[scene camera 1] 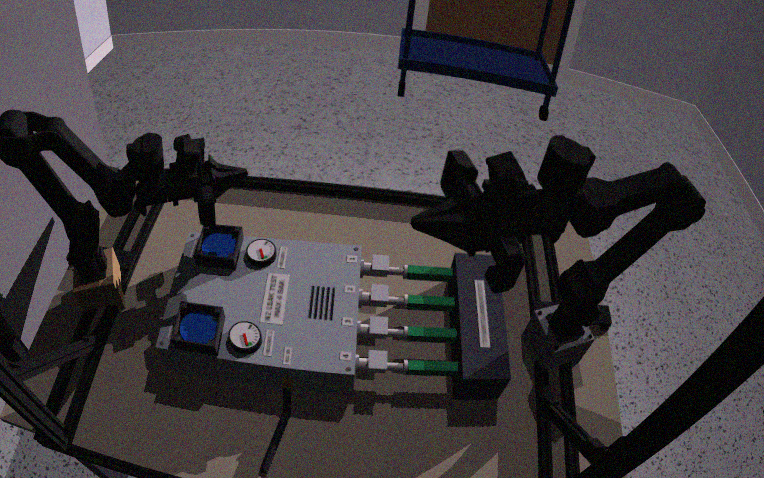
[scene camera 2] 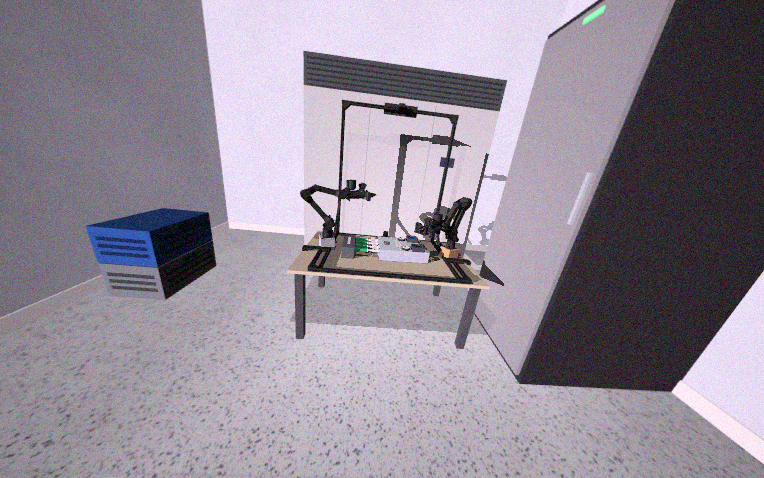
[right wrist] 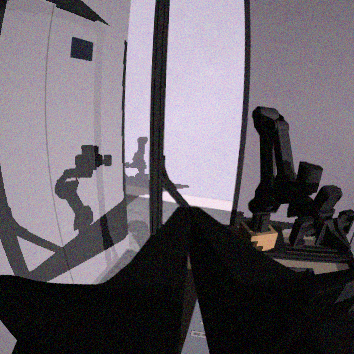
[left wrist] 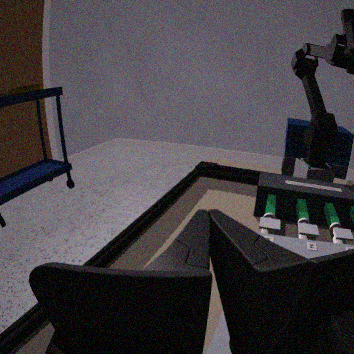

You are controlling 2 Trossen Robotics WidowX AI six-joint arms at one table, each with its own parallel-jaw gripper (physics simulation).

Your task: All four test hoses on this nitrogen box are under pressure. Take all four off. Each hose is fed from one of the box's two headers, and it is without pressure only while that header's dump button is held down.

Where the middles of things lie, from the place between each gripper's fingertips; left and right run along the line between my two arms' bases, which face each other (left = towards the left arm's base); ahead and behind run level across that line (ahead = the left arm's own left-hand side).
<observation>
I see my right gripper 14 cm short of the dark manifold block [left wrist: 287, 189], 16 cm to the left of it and 37 cm above it.
Right now my left hand is 13 cm past the dark manifold block, 43 cm to the left of it and 19 cm above it.
</observation>
